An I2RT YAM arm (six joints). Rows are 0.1 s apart.
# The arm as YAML. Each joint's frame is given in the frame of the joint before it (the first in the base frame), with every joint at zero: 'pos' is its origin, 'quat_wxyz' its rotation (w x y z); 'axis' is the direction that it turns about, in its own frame. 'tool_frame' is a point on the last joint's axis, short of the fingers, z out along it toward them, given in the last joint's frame.
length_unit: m
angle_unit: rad
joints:
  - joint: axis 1
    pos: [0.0, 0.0, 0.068]
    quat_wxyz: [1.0, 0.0, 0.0, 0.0]
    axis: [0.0, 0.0, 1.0]
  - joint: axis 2
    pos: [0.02, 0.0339, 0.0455]
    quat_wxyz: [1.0, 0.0, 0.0, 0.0]
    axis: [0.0, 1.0, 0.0]
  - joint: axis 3
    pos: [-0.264, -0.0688, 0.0]
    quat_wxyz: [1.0, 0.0, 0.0, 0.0]
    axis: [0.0, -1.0, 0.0]
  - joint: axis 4
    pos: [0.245, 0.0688, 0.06]
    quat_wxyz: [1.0, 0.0, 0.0, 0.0]
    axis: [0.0, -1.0, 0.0]
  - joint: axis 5
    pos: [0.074, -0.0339, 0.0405]
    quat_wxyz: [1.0, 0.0, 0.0, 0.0]
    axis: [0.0, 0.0, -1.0]
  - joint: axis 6
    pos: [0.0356, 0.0, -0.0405]
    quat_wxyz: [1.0, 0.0, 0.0, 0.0]
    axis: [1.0, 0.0, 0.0]
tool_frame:
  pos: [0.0, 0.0, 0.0]
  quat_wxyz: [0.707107, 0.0, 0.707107, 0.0]
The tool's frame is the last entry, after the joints.
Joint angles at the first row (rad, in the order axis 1, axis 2, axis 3, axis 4, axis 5, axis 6):
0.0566 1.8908 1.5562 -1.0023 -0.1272 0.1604
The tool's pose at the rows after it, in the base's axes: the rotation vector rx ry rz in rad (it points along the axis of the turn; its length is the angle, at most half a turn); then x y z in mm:
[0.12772, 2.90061, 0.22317, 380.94, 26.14, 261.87]
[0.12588, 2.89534, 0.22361, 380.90, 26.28, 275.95]
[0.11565, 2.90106, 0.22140, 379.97, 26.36, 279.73]
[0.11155, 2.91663, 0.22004, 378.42, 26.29, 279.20]
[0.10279, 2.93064, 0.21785, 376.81, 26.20, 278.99]
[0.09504, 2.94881, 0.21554, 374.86, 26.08, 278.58]
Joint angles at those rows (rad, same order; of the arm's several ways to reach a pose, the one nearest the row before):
0.0566 1.8908 1.6657 -1.1004 -0.1276 0.1604
0.0570 1.8908 1.7210 -1.1503 -0.1276 0.1600
0.0574 1.8908 1.7366 -1.1717 -0.1272 0.1528
0.0574 1.8912 1.7367 -1.1870 -0.1276 0.1486
0.0574 1.8908 1.7367 -1.2015 -0.1276 0.1413
0.0574 1.8908 1.7367 -1.2198 -0.1276 0.1345

